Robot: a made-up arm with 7 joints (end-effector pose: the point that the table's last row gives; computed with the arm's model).
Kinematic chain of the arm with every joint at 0, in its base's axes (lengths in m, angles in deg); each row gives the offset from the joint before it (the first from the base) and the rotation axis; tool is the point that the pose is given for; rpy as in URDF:
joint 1: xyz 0 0 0.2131 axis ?
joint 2: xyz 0 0 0 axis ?
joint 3: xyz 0 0 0.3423 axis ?
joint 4: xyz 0.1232 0 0 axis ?
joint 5: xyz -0.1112 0 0.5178 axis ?
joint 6: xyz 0 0 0 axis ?
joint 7: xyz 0.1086 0 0 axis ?
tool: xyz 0 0 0 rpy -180 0 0
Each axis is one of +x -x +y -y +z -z.
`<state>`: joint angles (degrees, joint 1 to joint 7).
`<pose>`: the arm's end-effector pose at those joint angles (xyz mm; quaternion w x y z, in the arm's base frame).
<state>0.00 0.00 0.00 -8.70 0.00 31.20 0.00</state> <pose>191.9 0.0 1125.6 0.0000 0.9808 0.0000 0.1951</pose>
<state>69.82 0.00 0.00 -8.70 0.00 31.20 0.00</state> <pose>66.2 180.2 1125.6 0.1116 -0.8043 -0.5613 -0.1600</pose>
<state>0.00 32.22 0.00 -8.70 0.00 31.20 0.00</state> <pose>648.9 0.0 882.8 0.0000 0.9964 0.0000 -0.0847</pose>
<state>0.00 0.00 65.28 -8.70 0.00 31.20 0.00</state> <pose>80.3 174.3 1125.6 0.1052 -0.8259 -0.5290 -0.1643</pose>
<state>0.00 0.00 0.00 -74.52 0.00 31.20 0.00</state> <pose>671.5 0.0 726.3 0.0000 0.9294 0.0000 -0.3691</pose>
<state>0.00 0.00 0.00 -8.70 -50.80 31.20 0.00</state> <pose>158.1 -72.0 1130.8 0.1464 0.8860 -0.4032 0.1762</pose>
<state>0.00 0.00 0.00 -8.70 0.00 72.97 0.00</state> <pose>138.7 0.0 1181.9 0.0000 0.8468 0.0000 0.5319</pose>
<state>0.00 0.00 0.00 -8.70 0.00 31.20 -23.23</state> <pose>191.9 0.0 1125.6 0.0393 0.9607 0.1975 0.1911</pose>
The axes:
joint 1: +z
joint 2: +y
joint 3: +z
joint 4: -y
joint 5: +z
joint 6: -y
joint 7: -z

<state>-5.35 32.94 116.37 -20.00 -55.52 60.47 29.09</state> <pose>472.9 206.3 1046.9 0.2781 -0.9292 -0.2020 -0.1358</pose>
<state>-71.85 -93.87 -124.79 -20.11 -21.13 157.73 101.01</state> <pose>-406.1 848.5 109.5 0.2943 -0.8749 0.0268 0.3836</pose>
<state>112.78 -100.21 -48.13 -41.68 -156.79 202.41 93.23</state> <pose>560.4 -583.6 395.9 0.2837 -0.3316 0.2961 -0.8496</pose>
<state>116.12 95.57 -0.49 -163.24 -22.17 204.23 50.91</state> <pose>12.3 -101.1 -233.9 0.4311 0.6715 0.5697 -0.1966</pose>
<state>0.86 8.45 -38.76 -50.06 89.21 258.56 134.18</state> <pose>375.1 -241.0 857.4 0.7255 0.6236 -0.0782 -0.2804</pose>
